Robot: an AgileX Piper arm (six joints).
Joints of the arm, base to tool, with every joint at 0 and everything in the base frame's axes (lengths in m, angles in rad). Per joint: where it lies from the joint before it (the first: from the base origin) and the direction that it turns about. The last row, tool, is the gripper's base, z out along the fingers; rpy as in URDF.
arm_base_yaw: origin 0 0 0.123 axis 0 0 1
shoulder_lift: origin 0 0 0 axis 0 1 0
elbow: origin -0.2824 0 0.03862 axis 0 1 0
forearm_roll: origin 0.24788 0 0.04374 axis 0.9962 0 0.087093
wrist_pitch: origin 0 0 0 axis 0 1 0
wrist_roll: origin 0.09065 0 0.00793 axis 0.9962 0 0.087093
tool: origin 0 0 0 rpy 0 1.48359 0
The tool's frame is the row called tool.
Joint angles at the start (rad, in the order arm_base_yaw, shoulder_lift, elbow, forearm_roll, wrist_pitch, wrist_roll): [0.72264, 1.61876, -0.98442, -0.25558, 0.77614, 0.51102]
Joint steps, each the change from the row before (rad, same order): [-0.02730, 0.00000, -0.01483, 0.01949, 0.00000, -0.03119]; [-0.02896, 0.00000, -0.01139, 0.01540, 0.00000, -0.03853]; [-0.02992, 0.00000, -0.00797, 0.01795, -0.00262, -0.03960]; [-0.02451, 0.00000, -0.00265, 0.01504, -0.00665, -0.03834]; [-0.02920, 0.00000, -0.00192, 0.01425, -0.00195, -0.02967]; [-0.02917, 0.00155, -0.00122, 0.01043, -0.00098, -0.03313]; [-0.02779, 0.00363, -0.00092, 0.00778, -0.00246, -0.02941]
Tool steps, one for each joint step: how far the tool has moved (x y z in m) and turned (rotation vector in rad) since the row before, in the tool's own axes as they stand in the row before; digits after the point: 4 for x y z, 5 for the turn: [-0.0053, -0.0061, -0.0015, -0.00826, -0.00541, 0.01117]; [-0.0046, -0.0071, -0.0008, -0.00397, -0.00409, 0.00174]; [-0.0038, -0.0074, -0.0002, -0.00525, -0.00307, 0.00275]; [-0.0024, -0.0061, 0.0004, -0.00507, -0.00346, -0.00398]; [-0.0019, -0.0079, 0.0007, -0.00108, 0.00118, 0.00849]; [-0.0016, -0.0081, 0.0012, 0.00212, 0.00311, 0.00200]; [-0.0014, -0.0078, 0.0018, 0.00331, 0.00326, 0.00227]
